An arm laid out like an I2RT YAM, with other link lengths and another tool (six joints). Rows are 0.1 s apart.
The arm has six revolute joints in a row. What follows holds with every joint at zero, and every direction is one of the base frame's.
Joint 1 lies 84.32 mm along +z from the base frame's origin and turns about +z.
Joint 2 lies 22.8 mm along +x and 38.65 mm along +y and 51.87 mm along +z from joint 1 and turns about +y.
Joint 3 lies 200.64 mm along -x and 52.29 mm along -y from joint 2 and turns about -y.
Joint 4 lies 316.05 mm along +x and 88.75 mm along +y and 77.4 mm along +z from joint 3 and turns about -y.
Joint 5 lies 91.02 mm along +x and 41.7 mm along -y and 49.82 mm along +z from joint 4 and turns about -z.
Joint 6 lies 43.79 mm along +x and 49.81 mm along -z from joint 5 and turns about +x.
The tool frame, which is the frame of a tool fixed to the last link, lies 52 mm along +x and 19 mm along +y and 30 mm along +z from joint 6; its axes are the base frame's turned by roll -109.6, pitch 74 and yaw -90 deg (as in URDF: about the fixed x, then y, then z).
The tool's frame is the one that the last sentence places.
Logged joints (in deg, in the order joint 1, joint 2, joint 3, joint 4, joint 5, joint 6), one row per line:
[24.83 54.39 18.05 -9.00 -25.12 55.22]
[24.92 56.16 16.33 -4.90 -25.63 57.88]
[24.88 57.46 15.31 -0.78 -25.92 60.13]
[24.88 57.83 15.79 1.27 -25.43 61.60]
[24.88 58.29 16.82 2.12 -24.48 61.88]
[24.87 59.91 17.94 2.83 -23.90 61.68]
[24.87 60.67 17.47 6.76 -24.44 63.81]
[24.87 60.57 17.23 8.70 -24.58 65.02]
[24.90 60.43 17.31 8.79 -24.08 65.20]
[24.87 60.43 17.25 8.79 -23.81 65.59]
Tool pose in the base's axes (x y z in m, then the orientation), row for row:
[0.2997 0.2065 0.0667 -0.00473 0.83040 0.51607 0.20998]
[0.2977 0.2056 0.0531 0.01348 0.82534 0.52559 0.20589]
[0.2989 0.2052 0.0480 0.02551 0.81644 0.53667 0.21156]
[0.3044 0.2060 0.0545 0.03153 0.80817 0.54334 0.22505]
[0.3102 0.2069 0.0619 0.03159 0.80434 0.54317 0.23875]
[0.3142 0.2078 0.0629 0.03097 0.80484 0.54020 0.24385]
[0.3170 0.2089 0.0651 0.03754 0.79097 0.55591 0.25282]
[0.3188 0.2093 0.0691 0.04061 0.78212 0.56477 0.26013]
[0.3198 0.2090 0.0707 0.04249 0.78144 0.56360 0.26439]
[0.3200 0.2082 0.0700 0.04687 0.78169 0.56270 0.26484]
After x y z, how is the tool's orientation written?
As a quaternion, x y z w.
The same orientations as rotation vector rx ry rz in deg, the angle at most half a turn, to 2 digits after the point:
[-0.75 132.29 82.21]
[2.15 131.77 83.91]
[4.06 129.96 85.42]
[4.98 127.73 85.87]
[4.96 126.21 85.23]
[4.85 125.95 84.54]
[5.85 123.21 86.60]
[6.30 121.38 87.65]
[6.58 121.00 87.27]
[7.26 121.02 87.11]

